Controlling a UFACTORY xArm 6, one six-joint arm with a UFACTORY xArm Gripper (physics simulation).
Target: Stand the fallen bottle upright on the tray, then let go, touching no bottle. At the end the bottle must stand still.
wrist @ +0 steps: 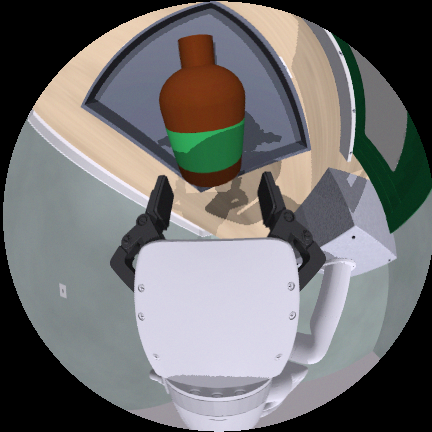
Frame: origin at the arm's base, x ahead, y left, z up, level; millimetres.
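Seen in the pictures: gripper, fingertip midpoint: (214, 181); arm's base, origin of the base link: (338, 264).
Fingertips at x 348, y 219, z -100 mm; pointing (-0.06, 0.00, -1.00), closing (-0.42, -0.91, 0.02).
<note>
Pixels of each thing's top centre, then the offset from my fingertips to it. "*": a spot on its surface instead. Level surfaces: height alone.
- brown bottle, middle of its top: (199, 118) 19 mm right, 58 mm ahead, 8 mm down
- dark grey tray, surface spot: (130, 95) * 47 mm left, 117 mm ahead, 81 mm down
- light wooden table top, its level: 87 mm down
- green container, surface spot: (392, 190) * 219 mm right, 32 mm back, 45 mm up
The brown bottle (202, 100) with a green label lies on its side in the dark grey tray (130, 95). Its neck points to the top of the wrist view, and its base is nearest the gripper, by the tray's near corner. My gripper (214, 181) is open with nothing between its fingers. Its fingertips stand apart on either side of the line of the bottle's base, a little short of it in the view. No contact with the bottle shows. The bottle's underside is hidden.
The tray stands on a light wooden table top (320, 75). A green container (392, 190) is at the right, with a grey and white wall on its near side. A pale block (355, 240) with a white arm link is at the lower right. The table's white edge (115, 175) runs along the left.
</note>
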